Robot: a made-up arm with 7 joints.
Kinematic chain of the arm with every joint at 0, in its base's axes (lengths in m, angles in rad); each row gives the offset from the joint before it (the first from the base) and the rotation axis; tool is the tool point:
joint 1: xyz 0 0 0.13 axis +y
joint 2: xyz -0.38 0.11 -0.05 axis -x
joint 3: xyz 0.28 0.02 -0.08 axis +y
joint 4: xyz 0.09 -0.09 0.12 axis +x
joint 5: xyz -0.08 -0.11 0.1 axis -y
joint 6: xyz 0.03 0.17 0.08 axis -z
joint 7: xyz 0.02 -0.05 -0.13 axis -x
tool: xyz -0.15 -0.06 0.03
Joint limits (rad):
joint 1: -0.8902..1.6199
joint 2: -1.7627..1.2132
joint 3: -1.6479..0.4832
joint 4: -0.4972..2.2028
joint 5: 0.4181..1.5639
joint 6: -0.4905..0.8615
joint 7: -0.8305..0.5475
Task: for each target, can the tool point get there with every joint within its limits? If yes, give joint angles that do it. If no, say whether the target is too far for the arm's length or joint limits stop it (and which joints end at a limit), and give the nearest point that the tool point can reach.
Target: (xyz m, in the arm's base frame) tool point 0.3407 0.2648 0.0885
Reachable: no: joint limits stop it (at a limit: joint 1, joint 2, joint 3, joint 5, joint 6, joint 7) | nearest point 0.1985 0.1653 0.0034 | short by 0.193 m
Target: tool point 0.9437 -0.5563 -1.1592
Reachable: no: too far | nearest point 0.0619 0.0027 -0.2554 | short by 1.381 m
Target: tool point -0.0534 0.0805 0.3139
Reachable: yes | joints 1.4301 0.2225 -0.2293 0.4692 0.8054 0.5426 -0.1619
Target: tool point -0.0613 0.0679 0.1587
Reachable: yes | joints 1.4092 -1.0850 0.2587 1.8271 1.2420 0.3395 -0.7083
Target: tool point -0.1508 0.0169 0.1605
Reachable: yes | joints 0.8411 0.1002 -0.8317 1.7109 1.2115 -0.2605 -0.0089
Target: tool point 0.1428 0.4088 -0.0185
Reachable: no: joint limits stop it (at a limit: joint 2, joint 3, joint 5, joint 6, joint 7) | nearest point 0.1093 0.2392 0.0163 | short by 0.176 m
